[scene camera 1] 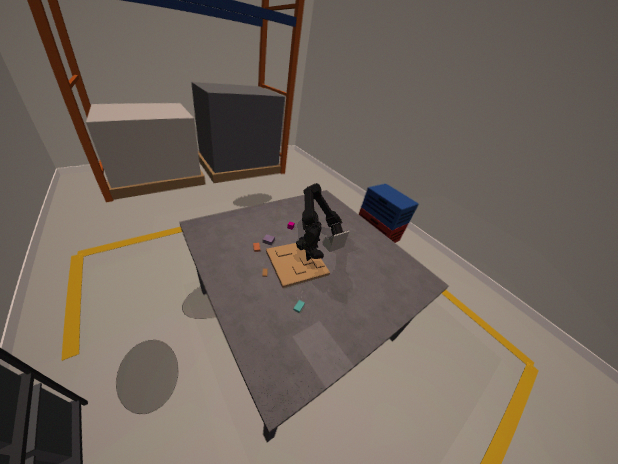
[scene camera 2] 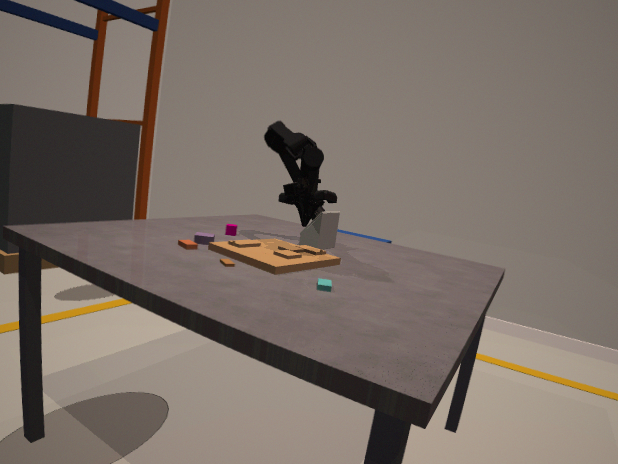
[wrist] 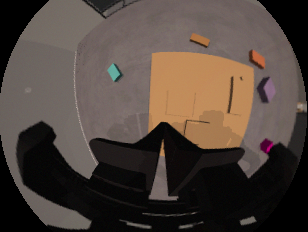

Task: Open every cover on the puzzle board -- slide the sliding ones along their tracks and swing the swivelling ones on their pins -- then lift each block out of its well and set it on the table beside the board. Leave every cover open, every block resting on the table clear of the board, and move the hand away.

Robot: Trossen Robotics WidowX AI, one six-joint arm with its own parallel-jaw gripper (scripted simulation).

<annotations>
same spot on tan puzzle board: [wrist: 209, 76] = [scene camera 1: 283, 263]
</annotations>
